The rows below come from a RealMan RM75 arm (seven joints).
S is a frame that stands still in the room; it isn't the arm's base.
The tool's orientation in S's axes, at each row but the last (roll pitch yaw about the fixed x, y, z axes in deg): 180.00 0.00 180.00; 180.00 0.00 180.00; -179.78 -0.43 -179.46; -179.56 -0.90 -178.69; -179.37 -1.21 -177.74; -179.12 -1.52 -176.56; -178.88 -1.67 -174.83; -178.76 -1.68 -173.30; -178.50 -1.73 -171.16; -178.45 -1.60 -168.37
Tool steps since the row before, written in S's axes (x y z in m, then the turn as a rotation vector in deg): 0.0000 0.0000 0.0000 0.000 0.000 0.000; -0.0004 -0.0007 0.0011 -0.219 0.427 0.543; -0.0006 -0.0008 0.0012 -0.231 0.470 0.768; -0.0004 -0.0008 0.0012 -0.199 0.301 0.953; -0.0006 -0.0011 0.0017 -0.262 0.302 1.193; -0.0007 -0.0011 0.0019 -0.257 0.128 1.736; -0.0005 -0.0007 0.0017 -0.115 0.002 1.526; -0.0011 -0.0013 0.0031 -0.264 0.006 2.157; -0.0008 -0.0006 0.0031 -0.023 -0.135 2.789; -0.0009 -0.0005 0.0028 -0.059 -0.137 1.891
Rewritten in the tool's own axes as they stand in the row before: 0.0000 0.0000 0.0000 0.000 0.000 0.000; 0.0004 -0.0007 -0.0011 0.219 0.427 -0.543; 0.0006 -0.0008 -0.0012 0.232 0.469 -0.768; 0.0004 -0.0008 -0.0012 0.207 0.298 -0.952; 0.0007 -0.0011 -0.0017 0.275 0.299 -1.191; 0.0008 -0.0011 -0.0019 0.295 0.117 -1.731; 0.0006 -0.0007 -0.0017 0.159 -0.017 -1.522; 0.0013 -0.0012 -0.0030 0.325 -0.010 -2.149; 0.0010 -0.0006 -0.0031 0.128 -0.203 -2.782; 0.0011 -0.0004 -0.0028 0.138 -0.173 -1.884
